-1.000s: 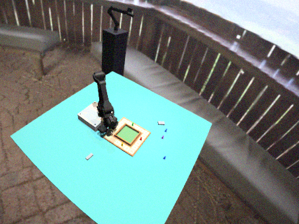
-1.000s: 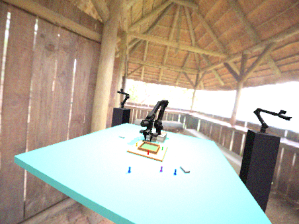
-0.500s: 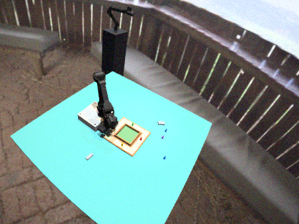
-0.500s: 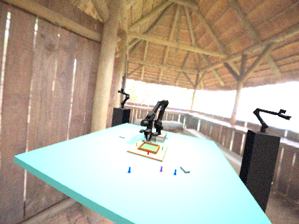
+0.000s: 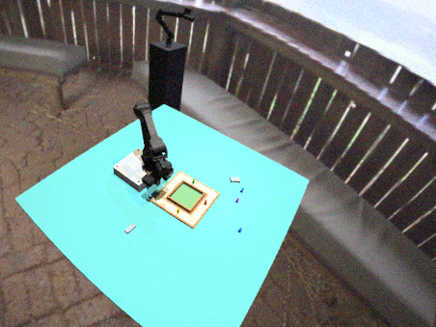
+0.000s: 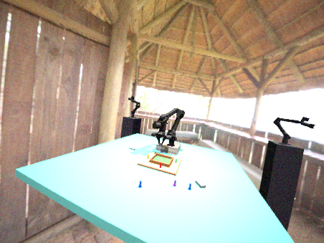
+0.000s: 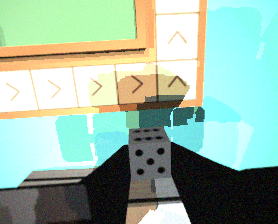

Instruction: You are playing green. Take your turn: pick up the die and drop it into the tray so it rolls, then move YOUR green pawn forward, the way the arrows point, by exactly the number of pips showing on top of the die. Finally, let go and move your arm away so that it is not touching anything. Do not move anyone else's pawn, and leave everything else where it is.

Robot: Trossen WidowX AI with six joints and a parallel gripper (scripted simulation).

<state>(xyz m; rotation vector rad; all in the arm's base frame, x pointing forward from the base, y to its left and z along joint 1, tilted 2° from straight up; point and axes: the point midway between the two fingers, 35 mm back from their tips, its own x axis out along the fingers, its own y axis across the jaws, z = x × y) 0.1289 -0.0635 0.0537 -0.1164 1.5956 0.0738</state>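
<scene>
Now: the green pawn 190 mm to the left of my gripper tip, 100 mm ahead of it and 60 mm below it. Round my gripper tip: white die (right at my gripper tip); yellow pawn (180 mm ahead, 60 mm below, 20 mm to the right); green felt tray (140 mm ahead, 90 mm to the left, 80 mm below).
</scene>
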